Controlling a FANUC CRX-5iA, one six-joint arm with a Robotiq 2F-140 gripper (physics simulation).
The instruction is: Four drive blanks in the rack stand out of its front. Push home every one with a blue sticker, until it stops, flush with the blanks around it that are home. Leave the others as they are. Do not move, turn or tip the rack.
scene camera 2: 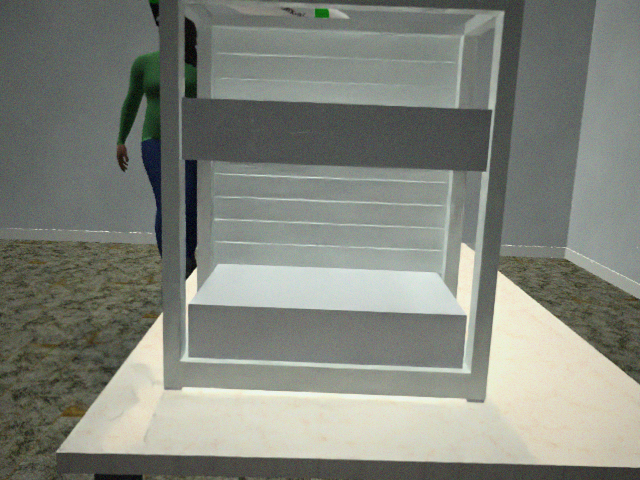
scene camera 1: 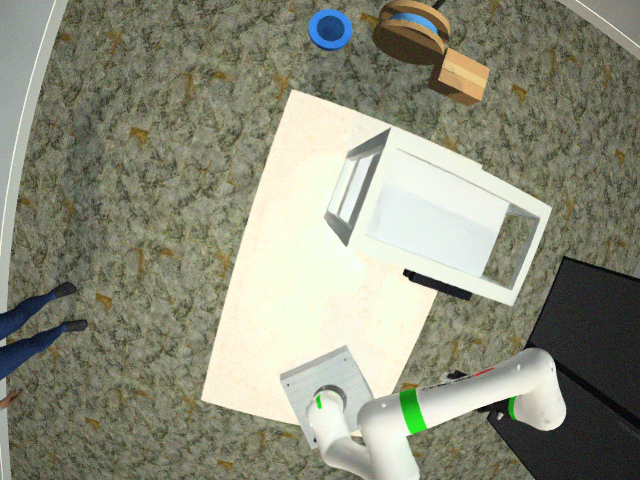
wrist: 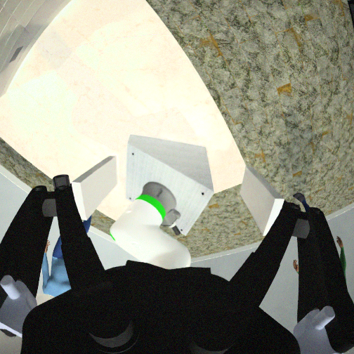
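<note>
The rack [scene camera 1: 372,196] [scene camera 2: 173,206] [wrist: 35,25] is a pale open frame standing upright on the table. In the scene camera 2 view, thin horizontal seams cross its far side, behind two wide grey boxes. In the wrist view, part of its slatted face shows at the upper left, very oblique, with a small dark patch. I cannot tell which blanks stand out, and no blue sticker can be made out. My gripper [wrist: 179,174] is open and empty, its two pale pads wide apart, away from the rack. In the scene camera 1 view, the arm mostly hides it.
The table [scene camera 1: 268,289] [scene camera 2: 320,428] [wrist: 90,65] carries the rack and the arm's grey base plate [scene camera 1: 299,392] [wrist: 170,172]. A black bar [scene camera 1: 439,284] lies along the rack's side. Black panels [scene camera 1: 594,320] stand near the arm. People stand off the table.
</note>
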